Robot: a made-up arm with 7 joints. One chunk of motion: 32 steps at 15 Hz.
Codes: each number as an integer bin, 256 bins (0 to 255) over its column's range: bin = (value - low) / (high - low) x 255, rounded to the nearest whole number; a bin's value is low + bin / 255 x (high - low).
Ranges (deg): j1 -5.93..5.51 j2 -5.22..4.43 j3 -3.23..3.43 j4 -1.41..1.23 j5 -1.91..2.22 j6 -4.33..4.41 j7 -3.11..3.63
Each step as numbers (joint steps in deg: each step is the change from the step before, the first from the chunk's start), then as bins.
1 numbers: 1.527 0.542 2.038 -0.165 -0.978 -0.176 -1.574
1 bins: 166 152 202 120 58 121 58
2 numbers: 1.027 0.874 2.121 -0.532 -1.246 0.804 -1.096
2 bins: 155 161 205 85 41 150 76
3 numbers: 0.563 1.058 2.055 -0.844 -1.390 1.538 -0.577
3 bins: 145 166 202 55 32 171 96
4 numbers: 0.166 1.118 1.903 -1.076 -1.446 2.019 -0.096
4 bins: 136 167 197 32 29 185 114
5 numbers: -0.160 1.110 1.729 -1.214 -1.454 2.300 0.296
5 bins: 129 167 190 19 28 193 129
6 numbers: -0.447 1.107 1.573 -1.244 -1.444 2.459 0.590
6 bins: 122 167 184 16 29 198 140
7 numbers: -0.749 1.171 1.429 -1.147 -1.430 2.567 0.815
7 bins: 115 169 178 25 30 201 148
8 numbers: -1.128 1.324 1.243 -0.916 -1.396 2.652 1.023
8 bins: 107 173 171 48 32 204 156
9 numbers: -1.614 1.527 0.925 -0.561 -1.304 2.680 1.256
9 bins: 96 178 159 82 37 205 165
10 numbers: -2.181 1.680 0.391 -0.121 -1.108 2.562 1.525
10 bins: 84 182 139 125 50 201 175
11 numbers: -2.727 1.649 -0.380 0.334 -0.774 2.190 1.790
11 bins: 71 182 109 168 70 190 185
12 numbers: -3.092 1.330 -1.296 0.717 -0.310 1.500 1.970
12 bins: 63 173 74 205 99 170 192
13 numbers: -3.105 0.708 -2.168 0.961 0.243 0.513 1.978
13 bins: 63 157 41 229 133 141 192
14 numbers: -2.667 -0.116 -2.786 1.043 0.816 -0.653 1.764
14 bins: 73 135 17 237 168 107 184
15 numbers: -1.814 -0.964 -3.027 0.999 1.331 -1.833 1.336
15 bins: 92 112 8 233 200 73 168
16 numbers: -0.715 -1.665 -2.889 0.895 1.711 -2.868 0.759
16 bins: 116 94 13 223 224 43 146
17 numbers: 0.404 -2.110 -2.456 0.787 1.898 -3.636 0.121
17 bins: 141 82 30 212 235 20 122
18 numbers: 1.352 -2.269 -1.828 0.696 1.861 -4.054 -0.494
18 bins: 162 78 54 203 233 8 99
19 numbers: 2.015 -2.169 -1.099 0.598 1.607 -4.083 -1.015
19 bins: 177 81 82 194 217 7 79
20 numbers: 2.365 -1.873 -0.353 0.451 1.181 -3.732 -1.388
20 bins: 185 88 110 180 191 17 65
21 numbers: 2.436 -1.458 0.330 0.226 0.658 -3.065 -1.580
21 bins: 186 99 136 158 159 37 58
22 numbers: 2.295 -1.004 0.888 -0.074 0.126 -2.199 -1.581
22 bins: 183 111 158 129 126 62 58
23 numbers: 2.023 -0.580 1.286 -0.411 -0.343 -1.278 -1.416
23 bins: 177 123 173 96 97 89 64
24 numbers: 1.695 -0.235 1.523 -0.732 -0.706 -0.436 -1.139
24 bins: 170 132 182 65 74 114 75
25 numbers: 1.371 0.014 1.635 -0.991 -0.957 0.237 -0.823
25 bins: 163 138 186 40 59 133 87
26 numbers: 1.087 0.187 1.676 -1.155 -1.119 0.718 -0.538
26 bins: 156 143 188 25 49 147 97
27 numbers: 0.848 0.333 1.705 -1.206 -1.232 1.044 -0.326
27 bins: 151 147 189 20 42 157 105
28 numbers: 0.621 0.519 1.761 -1.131 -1.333 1.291 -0.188
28 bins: 146 152 191 27 36 164 111
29 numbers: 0.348 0.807 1.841 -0.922 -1.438 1.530 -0.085
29 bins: 140 159 194 47 29 171 114
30 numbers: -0.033 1.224 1.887 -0.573 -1.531 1.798 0.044
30 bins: 131 170 196 81 23 179 119
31 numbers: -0.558 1.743 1.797 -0.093 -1.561 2.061 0.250
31 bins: 120 184 192 127 22 186 127
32 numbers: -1.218 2.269 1.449 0.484 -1.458 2.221 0.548
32 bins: 105 198 179 183 28 191 138
